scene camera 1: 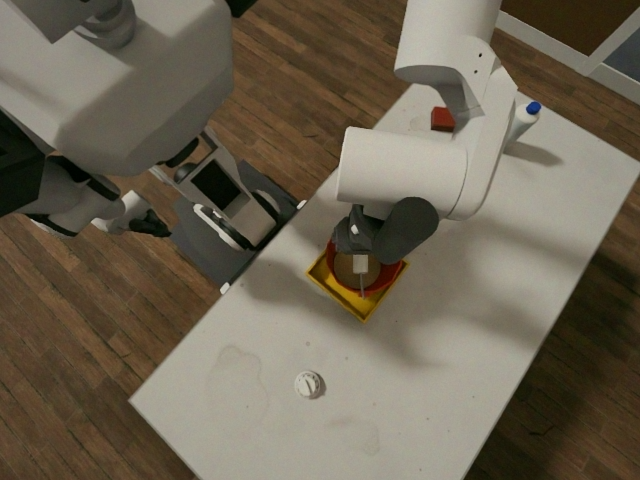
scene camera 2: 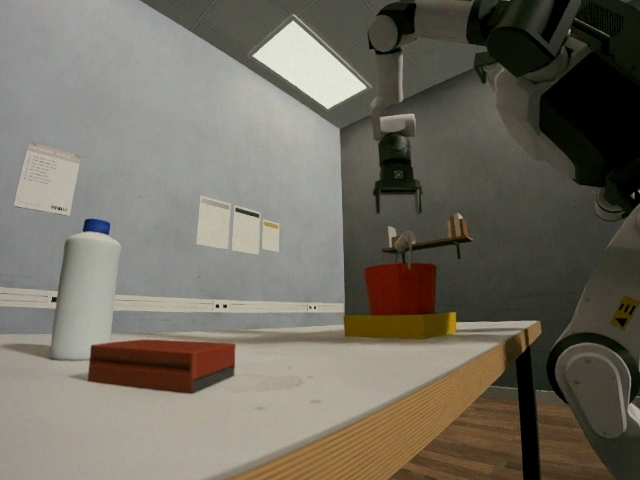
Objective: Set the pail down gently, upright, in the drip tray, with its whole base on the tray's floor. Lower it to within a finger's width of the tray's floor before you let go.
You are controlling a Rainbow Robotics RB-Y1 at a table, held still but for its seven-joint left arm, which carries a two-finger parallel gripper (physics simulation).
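Observation:
The red pail (scene camera 1: 386, 277) (scene camera 2: 400, 290) stands upright inside the yellow drip tray (scene camera 1: 364, 315) (scene camera 2: 385, 326). Its base is hidden behind the tray's wall in scene camera 2, so its contact with the tray's floor does not show. Brownish material or a brown bottom shows inside the pail in scene camera 1. The pail's handle, with a pale grip (scene camera 1: 360, 264) (scene camera 2: 405, 240), stands up above the rim. My gripper (scene camera 2: 398, 210) is open and empty, with its two fingers apart above the handle grip and clear of it. In scene camera 1 its fingertips are hidden.
A white bottle with a blue cap (scene camera 1: 523, 121) (scene camera 2: 86, 291) and a red block (scene camera 1: 442, 119) (scene camera 2: 160, 364) stand toward one end of the table (scene camera 1: 248, 351) (scene camera 2: 289, 413). A white dial (scene camera 1: 308, 384) lies on the other side of the tray.

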